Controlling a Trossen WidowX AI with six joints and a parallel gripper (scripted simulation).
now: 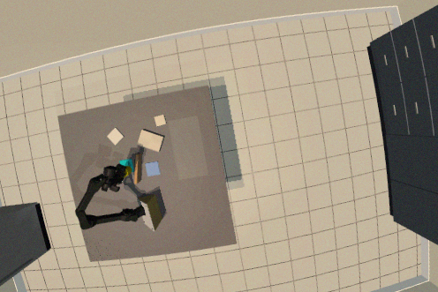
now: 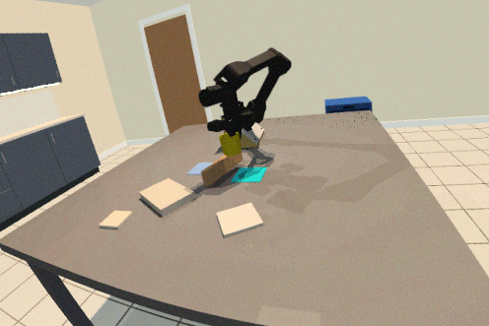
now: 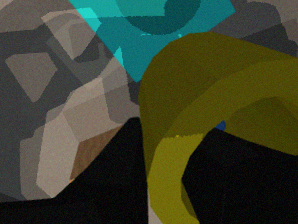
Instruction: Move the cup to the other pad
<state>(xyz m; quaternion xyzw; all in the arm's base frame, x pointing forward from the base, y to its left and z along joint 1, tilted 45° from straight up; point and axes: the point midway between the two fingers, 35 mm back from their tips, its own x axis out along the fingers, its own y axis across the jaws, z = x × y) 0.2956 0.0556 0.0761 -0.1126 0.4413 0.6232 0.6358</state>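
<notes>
The cyan pad is 12 cm below my gripper tip, 4 cm to the left of it and 4 cm ahead of it. Also, from my gripper tip: wooden bar (9 cm below, 6 cm to the right, 2 cm ahead); yellow cup (2 cm ahead, 1 cm to the right).
</notes>
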